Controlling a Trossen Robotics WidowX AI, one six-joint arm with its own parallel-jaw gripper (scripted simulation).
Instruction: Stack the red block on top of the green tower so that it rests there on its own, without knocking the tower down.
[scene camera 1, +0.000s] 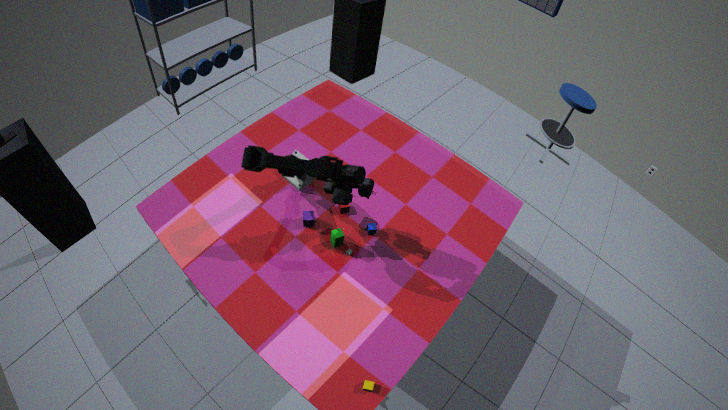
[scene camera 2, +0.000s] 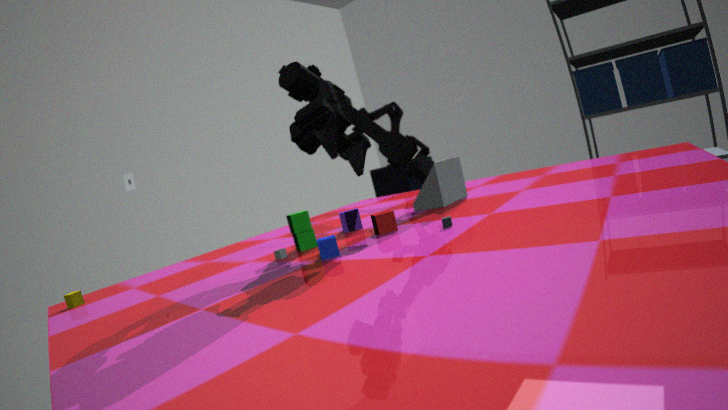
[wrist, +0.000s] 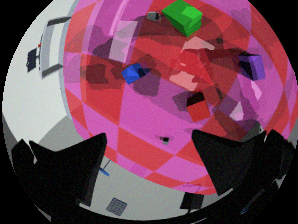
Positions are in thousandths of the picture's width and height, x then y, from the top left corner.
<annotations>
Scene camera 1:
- gripper: 491, 479
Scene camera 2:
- gripper: 479, 406
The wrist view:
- gripper: 505, 614
</annotations>
